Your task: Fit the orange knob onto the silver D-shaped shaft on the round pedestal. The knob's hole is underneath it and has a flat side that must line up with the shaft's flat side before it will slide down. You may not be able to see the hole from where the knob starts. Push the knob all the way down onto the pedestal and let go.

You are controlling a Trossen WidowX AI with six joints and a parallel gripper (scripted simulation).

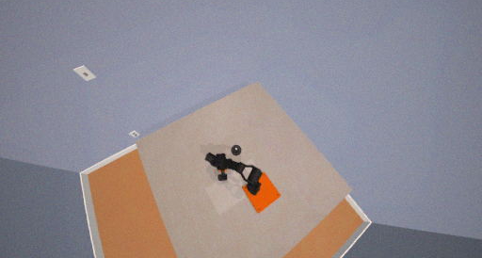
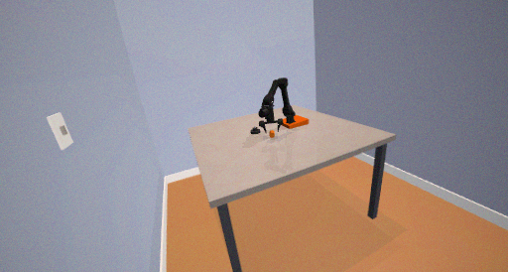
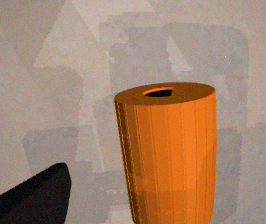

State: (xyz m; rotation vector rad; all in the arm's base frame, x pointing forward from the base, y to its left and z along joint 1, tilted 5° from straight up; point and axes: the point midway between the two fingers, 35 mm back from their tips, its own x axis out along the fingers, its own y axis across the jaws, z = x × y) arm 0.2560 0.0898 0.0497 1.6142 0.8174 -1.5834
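Now: the orange knob 1 cm ahead of my gripper tip, 1 cm to the left of it and 1 cm below it. Also, from my gripper tip: dark round pedestal (6 cm ahead, 17 cm to the right).
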